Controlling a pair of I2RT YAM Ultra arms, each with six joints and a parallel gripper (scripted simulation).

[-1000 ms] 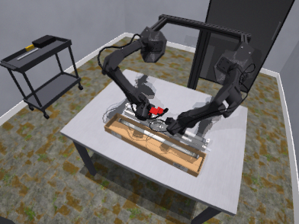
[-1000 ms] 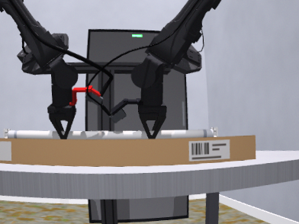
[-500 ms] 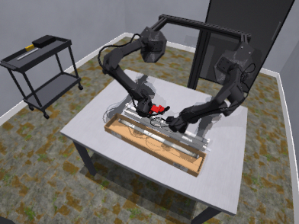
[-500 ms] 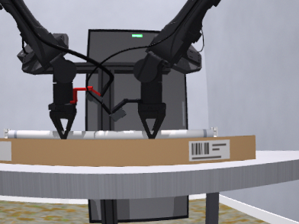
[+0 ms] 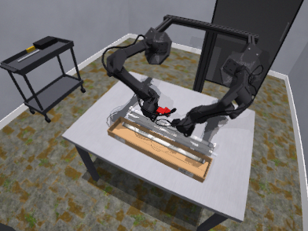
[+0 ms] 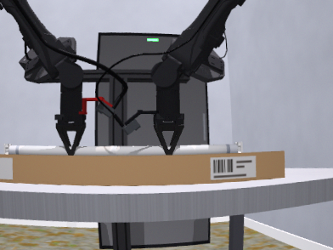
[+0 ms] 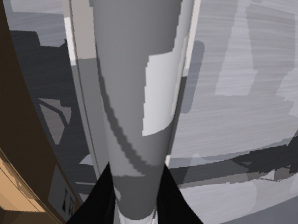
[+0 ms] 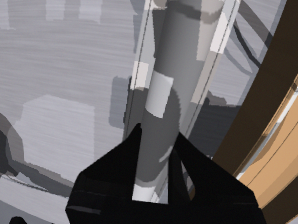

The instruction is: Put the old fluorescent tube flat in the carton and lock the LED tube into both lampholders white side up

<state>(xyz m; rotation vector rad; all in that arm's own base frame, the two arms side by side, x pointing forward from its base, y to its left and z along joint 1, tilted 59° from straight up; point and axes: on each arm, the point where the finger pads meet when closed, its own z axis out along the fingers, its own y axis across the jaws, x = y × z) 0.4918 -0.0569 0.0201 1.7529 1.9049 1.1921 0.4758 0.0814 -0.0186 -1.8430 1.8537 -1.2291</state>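
Right now my left hand is 120 mm to the left of the LED tube. Also, from my left hand: light fixture 120 mm to the right, 10 mm below; then carton 150 mm ahead, 130 mm to the right, 40 mm below; then old fluorescent tube 130 mm to the right, 100 mm ahead, 50 mm below.
The light fixture lies 120 mm to the left of my right hand, 10 mm below it and 10 mm ahead of it. Round my right hand: carton 160 mm ahead, 110 mm to the left, 40 mm below; then old fluorescent tube 110 mm to the left, 110 mm ahead, 50 mm below; then LED tube 120 mm to the left, 10 mm ahead.
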